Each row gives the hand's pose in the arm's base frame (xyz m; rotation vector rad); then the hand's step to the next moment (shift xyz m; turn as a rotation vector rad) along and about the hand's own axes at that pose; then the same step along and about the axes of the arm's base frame.
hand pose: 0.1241 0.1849 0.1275 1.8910 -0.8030 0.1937
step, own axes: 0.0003 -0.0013 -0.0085 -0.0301 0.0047 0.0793
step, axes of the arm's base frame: 0.0029 0.0075 0.0031 -0.0430 -0.0561 -0.0471
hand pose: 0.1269 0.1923 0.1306 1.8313 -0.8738 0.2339
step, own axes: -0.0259 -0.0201 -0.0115 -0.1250 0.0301 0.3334
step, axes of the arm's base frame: -0.0026 0.0256 -0.0234 -0.1865 -0.2387 -0.1896
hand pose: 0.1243 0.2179 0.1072 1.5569 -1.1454 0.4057
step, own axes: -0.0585 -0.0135 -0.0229 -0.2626 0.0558 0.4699
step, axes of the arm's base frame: -0.0095 0.0456 -0.0443 -0.3147 -0.2967 -0.3253
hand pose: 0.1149 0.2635 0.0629 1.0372 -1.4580 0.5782
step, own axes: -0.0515 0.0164 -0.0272 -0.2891 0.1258 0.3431
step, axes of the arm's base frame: -0.0046 0.0443 -0.0410 -0.3112 -0.1500 -0.3127
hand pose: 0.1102 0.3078 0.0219 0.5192 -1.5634 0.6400
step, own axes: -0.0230 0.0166 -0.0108 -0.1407 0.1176 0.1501
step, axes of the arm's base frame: -0.0009 0.0185 -0.0240 -0.1765 -0.0200 -0.1569
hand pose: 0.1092 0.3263 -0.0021 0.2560 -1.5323 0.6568
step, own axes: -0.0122 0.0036 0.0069 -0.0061 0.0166 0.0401
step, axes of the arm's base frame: -0.0066 -0.0037 -0.0123 -0.0420 -0.0099 -0.0078
